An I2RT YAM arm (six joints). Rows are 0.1 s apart.
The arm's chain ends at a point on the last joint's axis. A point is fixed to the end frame.
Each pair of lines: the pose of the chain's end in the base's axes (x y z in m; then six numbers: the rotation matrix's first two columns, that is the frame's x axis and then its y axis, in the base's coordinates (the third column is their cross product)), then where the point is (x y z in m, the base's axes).
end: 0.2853 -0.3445 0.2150 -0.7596 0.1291 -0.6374 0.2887 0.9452 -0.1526
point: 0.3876 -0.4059 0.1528
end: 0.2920 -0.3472 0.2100 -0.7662 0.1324 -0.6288 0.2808 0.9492 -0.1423
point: 0.3942 -0.4070 0.1461
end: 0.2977 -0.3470 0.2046 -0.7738 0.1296 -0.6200 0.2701 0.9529 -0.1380
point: 0.3998 -0.4053 0.1392
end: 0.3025 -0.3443 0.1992 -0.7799 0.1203 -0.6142 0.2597 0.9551 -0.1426
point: 0.4046 -0.4018 0.1331
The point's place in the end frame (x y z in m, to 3 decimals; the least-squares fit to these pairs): -0.046 -0.019 0.125
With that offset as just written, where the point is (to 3 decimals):
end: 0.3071 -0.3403 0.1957 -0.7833 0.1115 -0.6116 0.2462 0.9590 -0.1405
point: 0.410 -0.396 0.129
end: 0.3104 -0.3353 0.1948 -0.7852 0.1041 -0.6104 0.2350 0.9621 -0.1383
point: 0.414 -0.390 0.128
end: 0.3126 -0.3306 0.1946 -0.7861 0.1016 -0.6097 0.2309 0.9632 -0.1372
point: 0.416 -0.385 0.128
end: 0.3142 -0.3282 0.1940 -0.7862 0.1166 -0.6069 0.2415 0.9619 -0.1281
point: 0.417 -0.383 0.126
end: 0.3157 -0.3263 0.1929 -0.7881 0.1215 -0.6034 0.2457 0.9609 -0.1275
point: 0.418 -0.381 0.125
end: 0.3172 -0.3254 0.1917 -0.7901 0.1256 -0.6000 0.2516 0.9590 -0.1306
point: 0.419 -0.381 0.123
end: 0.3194 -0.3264 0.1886 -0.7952 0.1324 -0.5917 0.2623 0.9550 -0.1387
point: 0.419 -0.384 0.119
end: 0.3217 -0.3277 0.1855 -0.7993 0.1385 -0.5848 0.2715 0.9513 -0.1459
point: 0.420 -0.387 0.115
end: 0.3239 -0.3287 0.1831 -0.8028 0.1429 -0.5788 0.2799 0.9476 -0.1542
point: 0.421 -0.389 0.113
